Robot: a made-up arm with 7 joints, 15 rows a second.
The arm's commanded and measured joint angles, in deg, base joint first. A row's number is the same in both.
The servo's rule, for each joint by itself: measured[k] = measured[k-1] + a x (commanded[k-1-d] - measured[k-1]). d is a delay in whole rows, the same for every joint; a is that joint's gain. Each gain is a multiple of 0.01, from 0.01 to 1. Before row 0 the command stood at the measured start. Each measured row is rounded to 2 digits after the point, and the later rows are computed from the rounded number. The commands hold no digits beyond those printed.
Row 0, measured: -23.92 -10.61 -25.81 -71.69 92.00 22.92 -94.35
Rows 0 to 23, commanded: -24.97 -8.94 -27.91 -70.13 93.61 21.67 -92.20; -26.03 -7.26 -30.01 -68.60 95.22 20.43 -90.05; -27.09 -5.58 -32.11 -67.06 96.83 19.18 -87.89; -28.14 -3.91 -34.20 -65.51 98.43 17.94 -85.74; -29.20 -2.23 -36.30 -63.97 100.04 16.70 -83.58; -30.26 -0.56 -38.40 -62.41 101.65 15.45 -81.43; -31.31 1.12 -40.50 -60.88 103.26 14.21 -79.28; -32.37 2.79 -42.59 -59.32 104.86 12.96 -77.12; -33.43 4.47 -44.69 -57.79 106.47 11.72 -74.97; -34.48 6.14 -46.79 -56.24 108.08 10.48 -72.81; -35.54 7.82 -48.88 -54.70 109.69 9.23 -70.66; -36.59 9.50 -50.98 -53.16 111.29 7.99 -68.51; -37.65 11.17 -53.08 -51.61 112.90 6.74 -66.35; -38.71 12.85 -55.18 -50.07 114.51 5.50 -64.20; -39.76 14.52 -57.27 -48.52 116.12 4.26 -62.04; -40.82 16.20 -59.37 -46.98 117.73 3.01 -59.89; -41.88 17.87 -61.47 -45.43 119.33 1.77 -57.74; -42.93 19.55 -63.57 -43.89 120.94 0.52 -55.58; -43.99 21.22 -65.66 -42.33 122.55 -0.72 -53.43; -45.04 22.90 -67.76 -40.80 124.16 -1.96 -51.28; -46.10 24.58 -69.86 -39.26 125.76 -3.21 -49.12; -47.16 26.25 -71.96 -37.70 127.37 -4.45 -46.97; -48.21 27.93 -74.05 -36.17 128.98 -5.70 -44.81; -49.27 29.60 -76.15 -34.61 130.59 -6.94 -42.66
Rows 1 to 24, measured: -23.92 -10.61 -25.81 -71.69 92.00 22.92 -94.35; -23.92 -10.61 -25.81 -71.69 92.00 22.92 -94.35; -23.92 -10.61 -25.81 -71.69 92.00 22.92 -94.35; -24.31 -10.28 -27.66 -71.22 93.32 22.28 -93.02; -24.95 -9.68 -29.73 -70.43 94.88 21.34 -91.18; -25.74 -8.86 -31.82 -69.42 96.48 20.24 -89.14; -26.63 -7.87 -33.91 -68.25 98.08 19.07 -87.03; -27.58 -6.74 -36.01 -66.97 99.69 17.86 -84.89; -28.57 -5.50 -38.11 -65.60 101.30 16.63 -82.74; -29.58 -4.18 -40.21 -64.18 102.91 15.40 -80.59; -30.61 -2.79 -42.30 -62.72 104.51 14.16 -78.44; -31.65 -1.34 -44.40 -61.24 106.12 12.92 -76.29; -32.70 0.16 -46.50 -59.74 107.73 11.68 -74.13; -33.75 1.69 -48.59 -58.23 109.34 10.43 -71.98; -34.80 3.25 -50.69 -56.71 110.94 9.19 -69.83; -35.85 4.83 -52.79 -55.18 112.55 7.94 -67.67; -36.91 6.43 -54.89 -53.65 114.16 6.70 -65.52; -37.96 8.05 -56.98 -52.11 115.77 5.46 -63.36; -39.02 9.68 -59.08 -50.57 117.38 4.21 -61.21; -40.08 11.32 -61.18 -49.03 118.98 2.97 -59.06; -41.13 12.97 -63.28 -47.49 120.59 1.72 -56.90; -42.19 14.62 -65.37 -45.94 122.20 0.48 -54.75; -43.24 16.28 -67.47 -44.40 123.81 -0.76 -52.60; -44.30 17.94 -69.57 -42.86 125.41 -2.01 -50.44
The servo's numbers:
d 3
a 0.37 0.20 0.88 0.30 0.82 0.51 0.62

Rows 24 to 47, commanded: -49.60 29.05 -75.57 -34.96 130.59 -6.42 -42.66; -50.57 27.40 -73.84 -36.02 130.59 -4.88 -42.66; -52.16 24.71 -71.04 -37.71 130.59 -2.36 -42.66; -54.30 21.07 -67.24 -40.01 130.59 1.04 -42.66; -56.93 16.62 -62.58 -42.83 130.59 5.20 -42.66; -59.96 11.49 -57.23 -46.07 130.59 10.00 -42.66; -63.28 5.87 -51.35 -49.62 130.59 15.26 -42.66; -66.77 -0.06 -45.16 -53.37 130.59 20.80 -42.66; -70.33 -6.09 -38.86 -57.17 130.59 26.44 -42.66; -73.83 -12.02 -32.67 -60.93 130.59 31.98 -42.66; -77.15 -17.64 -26.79 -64.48 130.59 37.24 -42.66; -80.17 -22.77 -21.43 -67.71 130.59 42.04 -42.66; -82.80 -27.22 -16.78 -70.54 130.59 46.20 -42.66; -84.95 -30.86 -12.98 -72.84 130.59 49.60 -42.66; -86.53 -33.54 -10.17 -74.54 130.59 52.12 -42.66; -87.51 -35.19 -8.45 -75.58 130.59 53.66 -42.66; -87.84 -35.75 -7.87 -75.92 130.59 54.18 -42.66; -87.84 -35.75 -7.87 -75.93 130.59 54.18 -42.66; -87.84 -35.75 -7.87 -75.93 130.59 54.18 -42.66; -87.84 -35.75 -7.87 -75.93 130.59 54.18 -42.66; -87.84 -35.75 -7.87 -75.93 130.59 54.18 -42.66; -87.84 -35.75 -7.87 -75.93 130.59 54.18 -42.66; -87.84 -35.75 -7.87 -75.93 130.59 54.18 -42.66; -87.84 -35.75 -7.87 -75.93 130.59 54.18 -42.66
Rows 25 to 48, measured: -45.36 19.60 -71.67 -41.31 127.02 -3.25 -48.29; -46.41 21.27 -73.76 -39.77 128.63 -4.50 -46.13; -47.47 22.94 -75.86 -38.22 130.24 -5.74 -43.98; -48.26 24.16 -75.60 -37.24 130.53 -6.09 -43.16; -49.11 24.81 -74.05 -36.87 130.58 -5.47 -42.85; -50.24 24.79 -71.40 -37.12 130.59 -3.88 -42.73; -51.74 24.05 -67.74 -37.99 130.59 -1.37 -42.69; -53.66 22.56 -63.20 -39.44 130.59 1.98 -42.67; -55.99 20.35 -57.95 -41.43 130.59 6.07 -42.66; -58.69 17.45 -52.14 -43.89 130.59 10.76 -42.66; -61.68 13.95 -46.00 -46.73 130.59 15.88 -42.66; -64.88 9.94 -39.72 -49.86 130.59 21.27 -42.66; -68.19 5.55 -33.52 -53.18 130.59 26.73 -42.66; -71.51 0.91 -27.60 -56.57 130.59 32.09 -42.66; -74.71 -3.83 -22.17 -59.91 130.59 37.16 -42.66; -77.70 -8.51 -17.43 -63.10 130.59 41.77 -42.66; -80.38 -12.98 -13.51 -66.02 130.59 45.76 -42.66; -82.66 -17.09 -10.57 -68.58 130.59 49.00 -42.66; -84.45 -20.71 -8.70 -70.68 130.59 51.38 -42.66; -85.70 -23.72 -7.97 -72.25 130.59 52.81 -42.66; -86.49 -26.13 -7.88 -73.35 130.59 53.51 -42.66; -86.99 -28.05 -7.87 -74.12 130.59 53.85 -42.66; -87.30 -29.59 -7.87 -74.66 130.59 54.02 -42.66; -87.50 -30.82 -7.87 -75.04 130.59 54.10 -42.66
